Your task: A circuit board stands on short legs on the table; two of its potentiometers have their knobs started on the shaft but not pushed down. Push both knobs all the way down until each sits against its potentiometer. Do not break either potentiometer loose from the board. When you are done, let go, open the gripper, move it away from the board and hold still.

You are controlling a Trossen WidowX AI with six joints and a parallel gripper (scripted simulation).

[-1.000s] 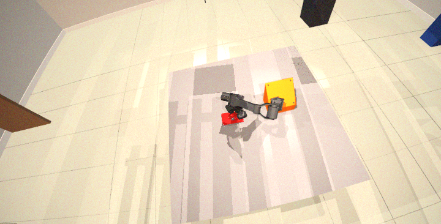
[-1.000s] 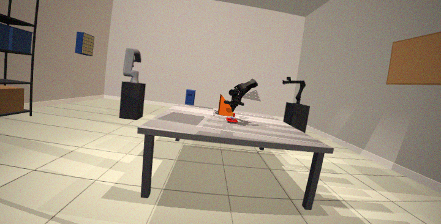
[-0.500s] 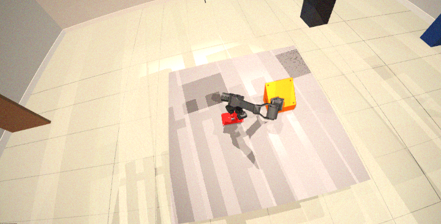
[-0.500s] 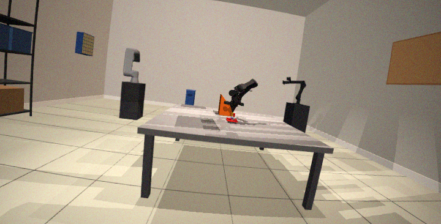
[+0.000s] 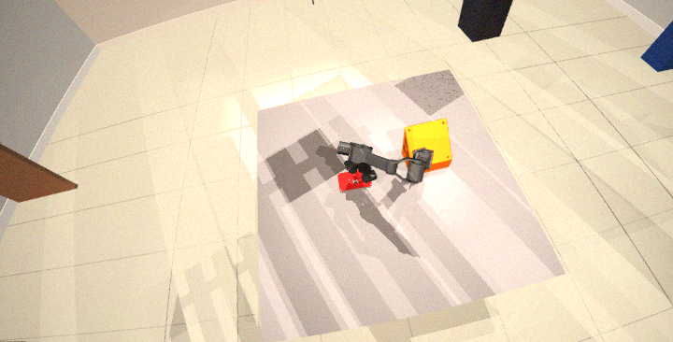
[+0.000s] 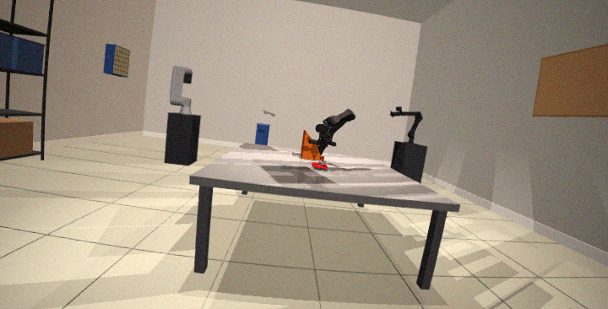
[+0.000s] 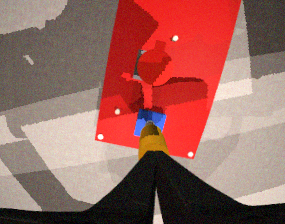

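My gripper tip is now 5 cm short of the red knob, 1 cm to the right of it and 1 cm above it. Round my gripper tip: potentiometer knob (2 cm below).
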